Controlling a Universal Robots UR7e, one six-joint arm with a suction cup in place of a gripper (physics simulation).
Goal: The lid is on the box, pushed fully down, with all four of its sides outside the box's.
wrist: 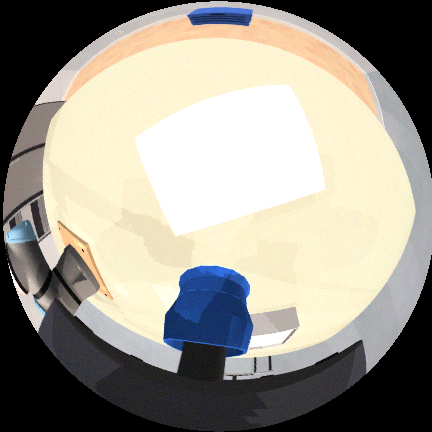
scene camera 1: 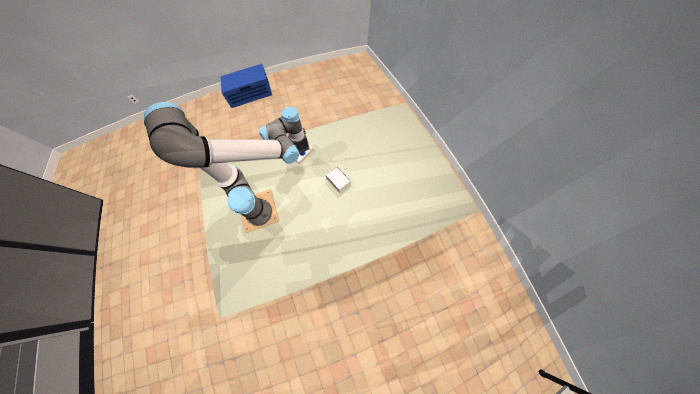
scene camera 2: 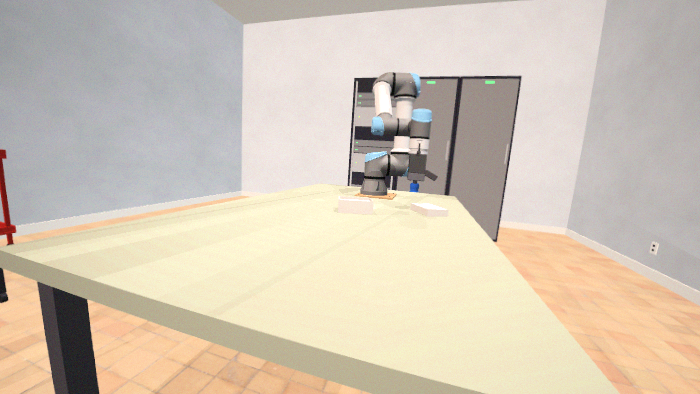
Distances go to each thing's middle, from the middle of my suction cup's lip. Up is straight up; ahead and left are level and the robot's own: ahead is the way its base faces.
I see the white lid (wrist: 239, 152) 2 cm behind my suction cup, 6 cm to the left of it and 8 cm below it.
